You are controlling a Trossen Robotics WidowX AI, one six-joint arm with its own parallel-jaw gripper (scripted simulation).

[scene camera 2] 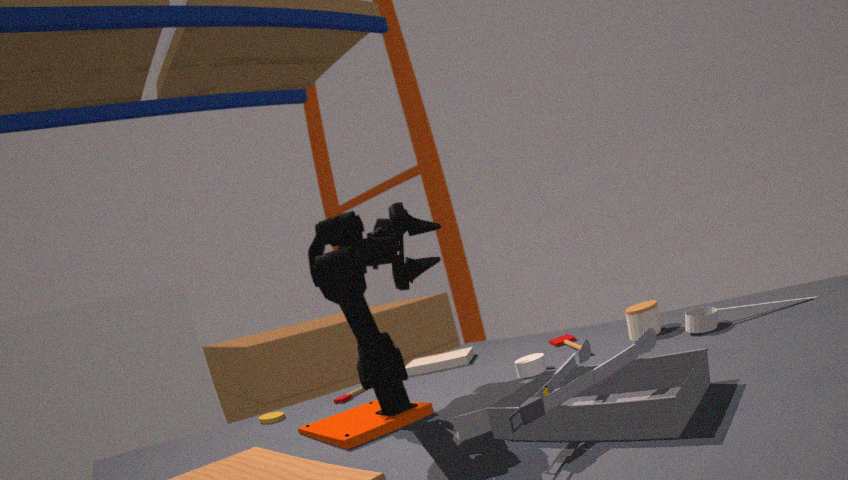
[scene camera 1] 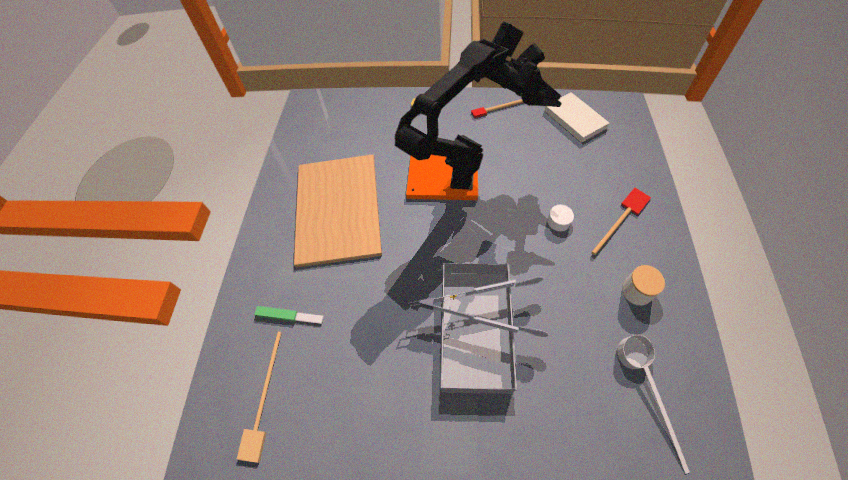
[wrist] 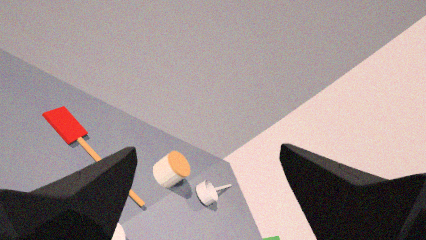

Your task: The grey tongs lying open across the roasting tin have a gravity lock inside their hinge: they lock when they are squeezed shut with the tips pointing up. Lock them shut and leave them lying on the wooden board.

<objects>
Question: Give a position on a roasting tin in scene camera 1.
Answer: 476,358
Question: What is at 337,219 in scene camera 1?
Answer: A wooden board.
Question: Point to a cork-lidded jar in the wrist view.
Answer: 168,171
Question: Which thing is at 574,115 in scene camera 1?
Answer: A white block.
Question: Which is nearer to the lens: the cork-lidded jar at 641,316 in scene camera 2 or the white block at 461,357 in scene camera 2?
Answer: The cork-lidded jar.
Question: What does my gripper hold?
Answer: Nothing.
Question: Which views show the cork-lidded jar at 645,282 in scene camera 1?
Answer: Scene camera 2, scene camera 1 and the wrist view: all of them.
</objects>
